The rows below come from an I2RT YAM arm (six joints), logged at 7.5 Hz.
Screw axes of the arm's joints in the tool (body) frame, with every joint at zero. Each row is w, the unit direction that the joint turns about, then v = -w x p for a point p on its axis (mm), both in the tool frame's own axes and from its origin. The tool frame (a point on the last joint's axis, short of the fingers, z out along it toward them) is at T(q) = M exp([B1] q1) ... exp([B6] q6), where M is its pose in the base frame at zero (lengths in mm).
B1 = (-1, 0, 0, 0, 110.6, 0)
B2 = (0, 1, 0, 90.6, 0, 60)
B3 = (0, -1, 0, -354.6, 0, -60)
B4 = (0, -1, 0, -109.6, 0, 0)
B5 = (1, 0, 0, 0, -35.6, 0)
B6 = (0, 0, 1, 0, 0, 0)
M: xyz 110.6 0 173.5 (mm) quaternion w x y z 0.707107 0 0.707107 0
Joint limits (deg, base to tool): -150..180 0..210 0..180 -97..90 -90..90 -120..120
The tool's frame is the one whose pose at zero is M.
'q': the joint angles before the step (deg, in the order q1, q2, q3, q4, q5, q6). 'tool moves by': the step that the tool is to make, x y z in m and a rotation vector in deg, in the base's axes. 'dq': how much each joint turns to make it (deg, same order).
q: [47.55 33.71 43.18 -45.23 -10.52 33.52]
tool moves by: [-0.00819 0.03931 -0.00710 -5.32 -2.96 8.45]
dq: [14.62 7.41 0.24 4.45 8.22 -0.66]
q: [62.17 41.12 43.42 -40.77 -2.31 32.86]
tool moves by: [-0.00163 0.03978 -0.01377 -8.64 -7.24 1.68]
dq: [8.46 10.21 1.03 4.34 11.72 -3.21]
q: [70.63 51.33 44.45 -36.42 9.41 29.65]
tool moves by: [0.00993 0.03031 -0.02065 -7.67 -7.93 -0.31]
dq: [1.51 9.29 -0.03 5.96 8.33 -5.92]
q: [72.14 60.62 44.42 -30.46 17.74 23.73]
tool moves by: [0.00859 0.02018 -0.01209 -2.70 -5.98 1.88]
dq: [0.00 5.57 -0.32 7.24 3.39 -6.24]
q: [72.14 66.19 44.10 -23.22 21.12 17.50]
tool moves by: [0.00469 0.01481 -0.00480 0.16 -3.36 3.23]
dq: [0.00 3.35 0.00 6.27 -0.15 -4.83]
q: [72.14 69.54 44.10 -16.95 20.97 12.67]
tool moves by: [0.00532 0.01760 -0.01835 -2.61 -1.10 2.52]
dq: [0.00 5.94 0.04 4.91 -0.59 -3.28]
